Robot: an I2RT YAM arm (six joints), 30 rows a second.
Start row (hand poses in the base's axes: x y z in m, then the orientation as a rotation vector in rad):
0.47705 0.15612 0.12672 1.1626 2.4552 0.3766
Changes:
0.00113 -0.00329 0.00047 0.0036 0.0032 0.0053
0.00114 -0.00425 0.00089 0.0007 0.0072 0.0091
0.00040 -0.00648 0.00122 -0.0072 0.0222 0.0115
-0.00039 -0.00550 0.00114 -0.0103 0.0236 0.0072
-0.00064 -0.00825 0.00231 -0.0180 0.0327 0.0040
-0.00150 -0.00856 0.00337 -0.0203 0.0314 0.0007
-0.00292 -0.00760 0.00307 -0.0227 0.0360 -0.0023
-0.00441 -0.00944 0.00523 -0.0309 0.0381 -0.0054
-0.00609 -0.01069 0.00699 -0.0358 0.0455 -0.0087
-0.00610 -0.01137 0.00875 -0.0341 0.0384 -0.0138
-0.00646 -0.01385 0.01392 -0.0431 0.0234 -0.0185
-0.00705 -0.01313 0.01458 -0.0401 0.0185 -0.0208
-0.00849 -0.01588 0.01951 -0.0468 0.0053 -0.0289
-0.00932 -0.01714 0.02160 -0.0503 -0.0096 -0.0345
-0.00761 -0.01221 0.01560 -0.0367 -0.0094 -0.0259
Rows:
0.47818 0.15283 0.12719 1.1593 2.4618 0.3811
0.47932 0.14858 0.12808 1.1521 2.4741 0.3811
0.47972 0.14210 0.12930 1.1457 2.5002 0.3643
0.47933 0.13660 0.13044 1.1438 2.5242 0.3414
0.47869 0.12835 0.13275 1.1467 2.5529 0.3028
0.47719 0.11979 0.13612 1.1521 2.5775 0.2604
0.47427 0.11219 0.13919 1.1620 2.6032 0.2112
0.46986 0.10275 0.14442 1.1736 2.6263 0.1486
0.46377 0.09206 0.15141 1.1900 2.6512 0.0737
0.45767 0.08069 0.16016 1.2106 2.6657 0.0033
0.45121 0.06684 0.17408 1.2294 2.6600 -0.0713
0.44416 0.05371 0.18866 1.2500 2.6483 -0.1392
0.43567 0.03783 0.20817 1.2752 2.6165 -0.2081
0.42635 0.02069 0.22977 1.3021 2.5659 -0.2711
0.41874 0.00848 0.24537 1.3212 2.5257 -0.3147

